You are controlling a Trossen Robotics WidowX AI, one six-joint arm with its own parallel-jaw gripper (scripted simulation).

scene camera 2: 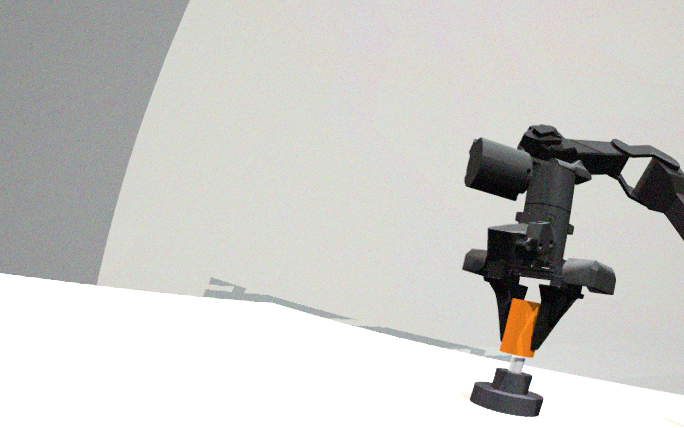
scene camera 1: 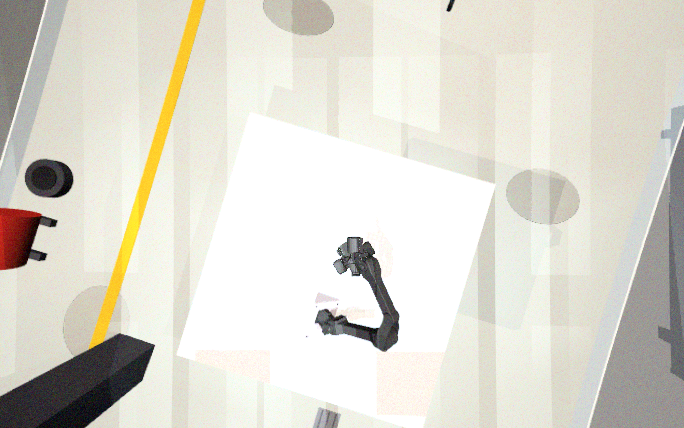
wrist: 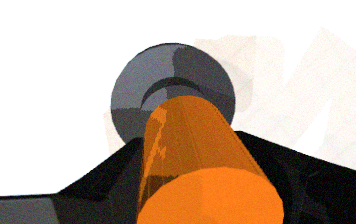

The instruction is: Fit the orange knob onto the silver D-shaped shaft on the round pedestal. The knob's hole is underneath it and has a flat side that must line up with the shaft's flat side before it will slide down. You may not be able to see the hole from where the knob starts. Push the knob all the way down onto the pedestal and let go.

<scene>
orange knob: scene camera 2; wrist
same spot on orange knob: (wrist: 192, 158) = (scene camera 2: 521, 305)
</scene>
